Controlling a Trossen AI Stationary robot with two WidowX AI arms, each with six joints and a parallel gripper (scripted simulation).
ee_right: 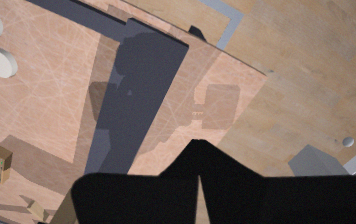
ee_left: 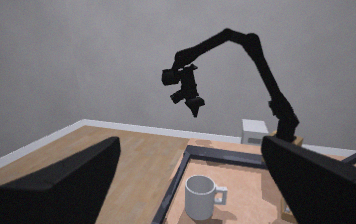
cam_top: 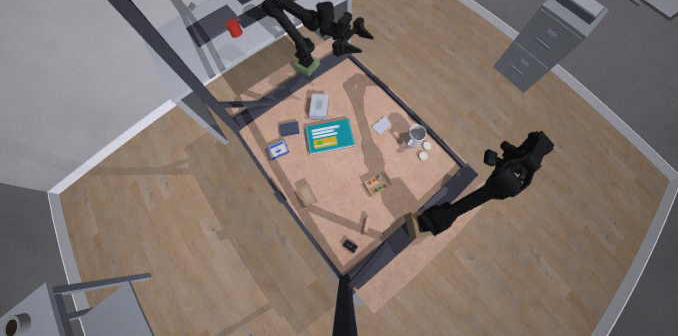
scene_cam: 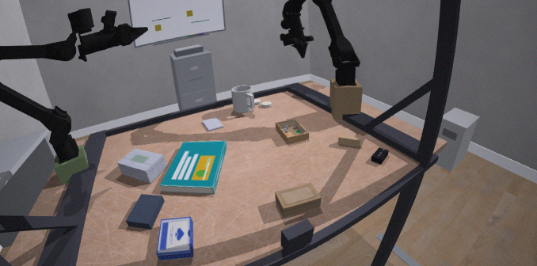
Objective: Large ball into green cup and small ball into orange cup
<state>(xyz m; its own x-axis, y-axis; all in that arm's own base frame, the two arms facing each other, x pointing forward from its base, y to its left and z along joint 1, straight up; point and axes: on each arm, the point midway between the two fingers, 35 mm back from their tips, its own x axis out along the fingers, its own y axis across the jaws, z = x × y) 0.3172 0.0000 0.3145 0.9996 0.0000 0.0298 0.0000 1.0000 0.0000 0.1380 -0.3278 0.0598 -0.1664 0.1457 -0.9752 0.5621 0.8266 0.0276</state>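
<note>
Now: the covered wooden puzzle 40 cm behind my right hand, 25 cm to the left of it and 17 cm below it. Round my right hand: dark blue box: 61 cm behind, 70 cm to the left, 17 cm below.
</note>
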